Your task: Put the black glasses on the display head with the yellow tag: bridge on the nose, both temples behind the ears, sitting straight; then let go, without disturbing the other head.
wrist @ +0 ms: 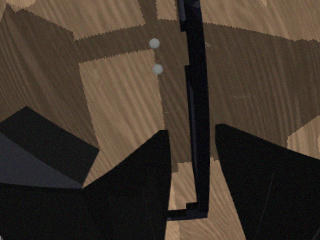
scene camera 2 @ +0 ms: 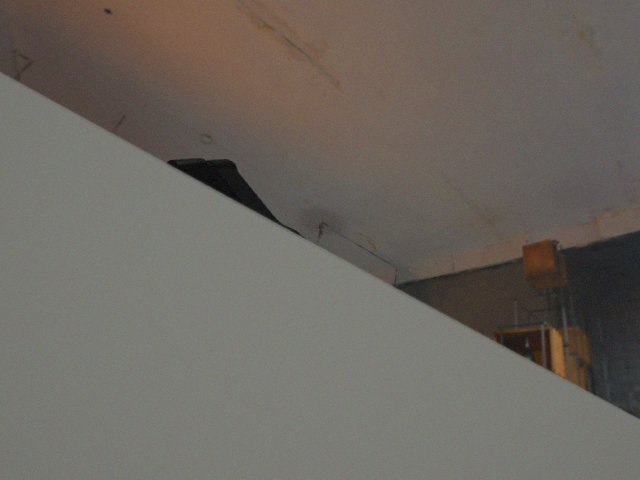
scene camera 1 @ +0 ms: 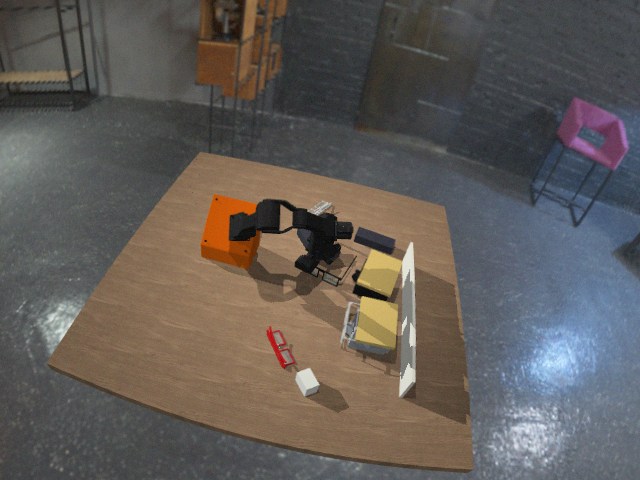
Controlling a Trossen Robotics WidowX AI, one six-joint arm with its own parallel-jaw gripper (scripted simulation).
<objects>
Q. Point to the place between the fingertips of my gripper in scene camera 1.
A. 311, 268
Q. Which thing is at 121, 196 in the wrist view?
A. My gripper.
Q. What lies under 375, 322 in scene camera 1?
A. A display head.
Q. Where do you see a display head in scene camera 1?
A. At 376, 280
</objects>
